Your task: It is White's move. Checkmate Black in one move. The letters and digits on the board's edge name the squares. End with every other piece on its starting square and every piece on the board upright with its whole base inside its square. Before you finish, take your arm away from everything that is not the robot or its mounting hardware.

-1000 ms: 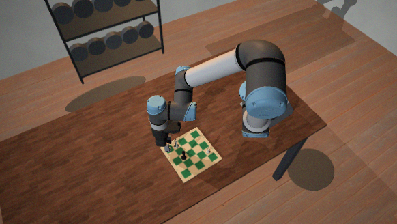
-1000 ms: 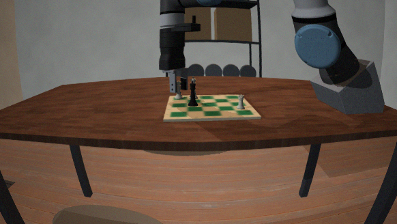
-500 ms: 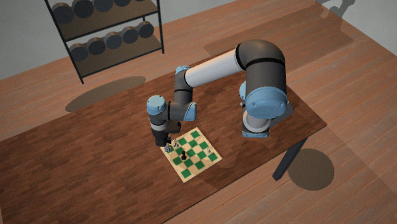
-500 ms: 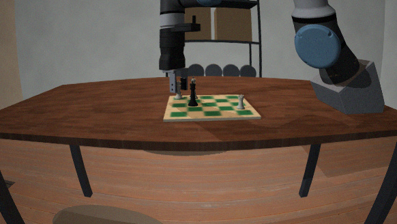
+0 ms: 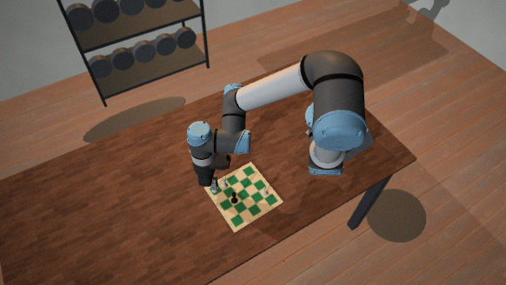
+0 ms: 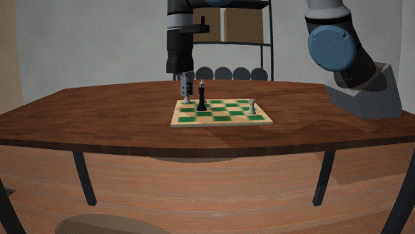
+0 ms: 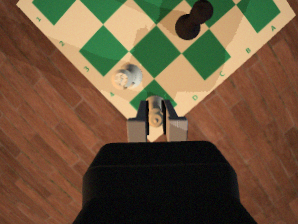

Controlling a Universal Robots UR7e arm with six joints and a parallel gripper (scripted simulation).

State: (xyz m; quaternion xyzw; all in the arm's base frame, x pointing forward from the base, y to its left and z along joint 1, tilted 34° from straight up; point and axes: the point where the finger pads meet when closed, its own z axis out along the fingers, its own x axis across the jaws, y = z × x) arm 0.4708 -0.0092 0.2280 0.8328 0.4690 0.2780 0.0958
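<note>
My gripper is now 70 mm to the right of the black king, 50 mm past it and 10 mm above it. From my hand the other things lie so: white rook 180 mm behind, 80 mm to the left, 20 mm below; then green-and-cream chessboard 90 mm behind, 60 mm to the left, 40 mm below.
</note>
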